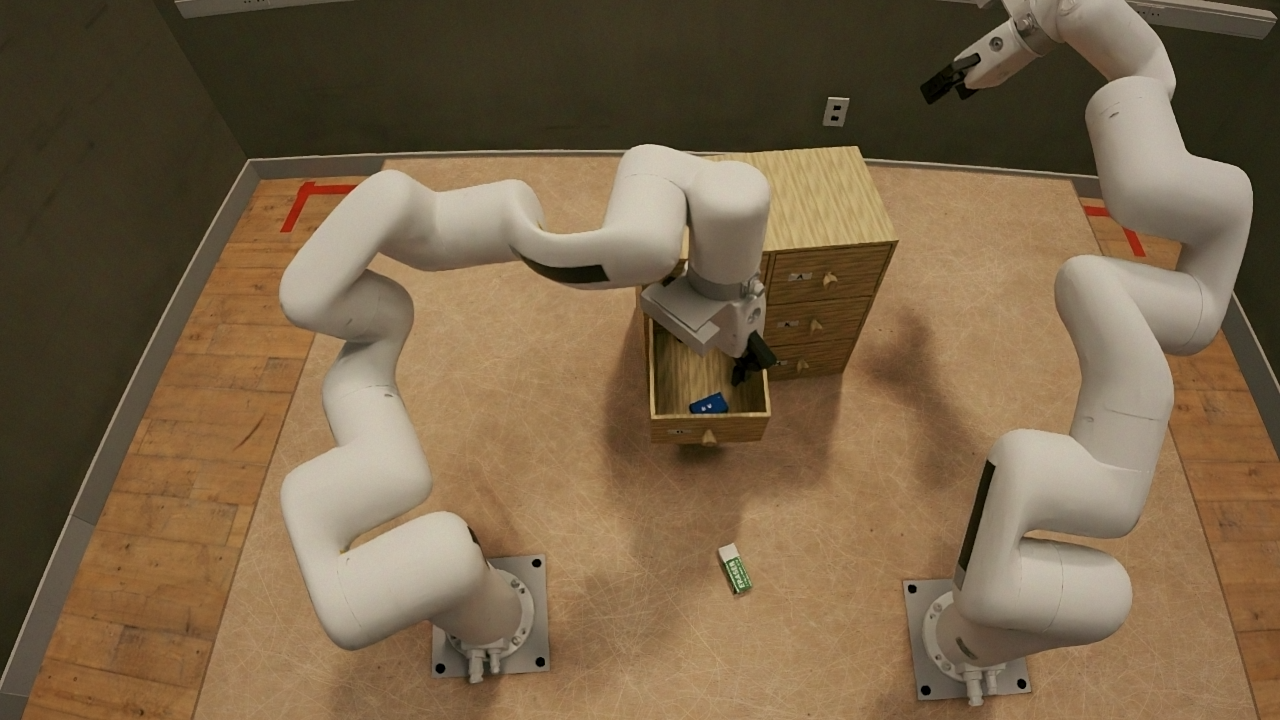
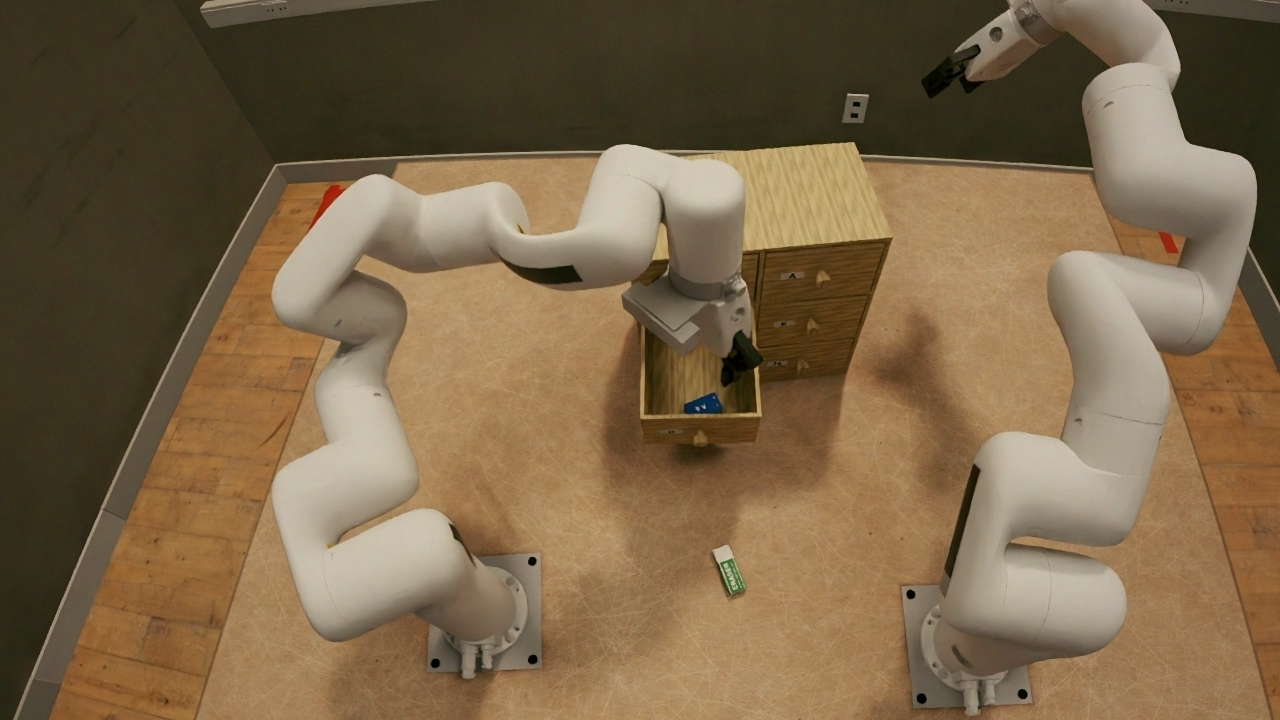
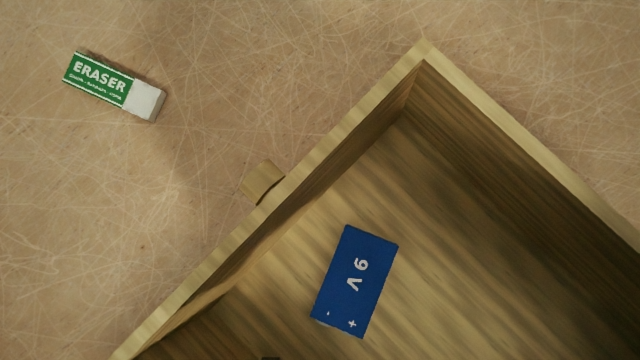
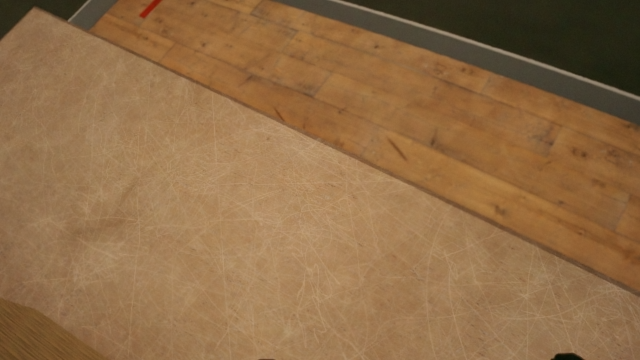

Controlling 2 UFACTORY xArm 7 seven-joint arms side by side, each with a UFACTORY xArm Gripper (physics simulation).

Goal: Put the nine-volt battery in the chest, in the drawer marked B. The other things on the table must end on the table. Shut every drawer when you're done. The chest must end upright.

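Seen in the pictures: left gripper, between the fingertips: (image 1: 713,356) (image 2: 705,356); right gripper, between the fingertips: (image 1: 942,94) (image 2: 945,87); left arm's base, origin of its link: (image 1: 489,615) (image 2: 484,611); right arm's base, origin of its link: (image 1: 966,636) (image 2: 965,643).
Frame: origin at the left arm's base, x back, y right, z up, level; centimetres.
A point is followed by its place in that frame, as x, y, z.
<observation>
The blue nine-volt battery (image 1: 708,404) {-22.8, 32.6, 12.1} (image 2: 702,404) {-22.8, 32.6, 12.2} (image 3: 355,282) {-22.6, 32.6, 12.1} lies flat on the floor of a pulled-out drawer (image 1: 742,430) {-17.5, 36.1, 14.1} (image 2: 733,430) {-17.5, 35.9, 14.3} (image 3: 367,105) {-18.1, 27.2, 19.1}, near its front wall. This drawer is low in the left column of the upright wooden chest (image 1: 819,197) {-40.3, 48.7, 31.8} (image 2: 805,197) {-40.0, 47.7, 31.8}; its label is too small to read surely. My left gripper (image 1: 751,362) (image 2: 737,362) is open and empty over the drawer's right side, behind the battery. My right gripper (image 1: 952,87) {-60.7, 74.0, 32.1} (image 2: 950,80) {-60.7, 74.0, 32.1} is open and empty, high at the upper right, away from the chest. The right column's drawers are shut.
A green and white eraser (image 1: 735,569) {-2.7, 34.0, 1.3} (image 2: 729,571) {-2.7, 34.0, 1.3} (image 3: 112,85) {-3.1, 34.0, 1.3} lies on the table in front of the drawer, between the arm bases. My left arm reaches over the chest's left part and hides its upper left drawers. A wall stands behind the chest.
</observation>
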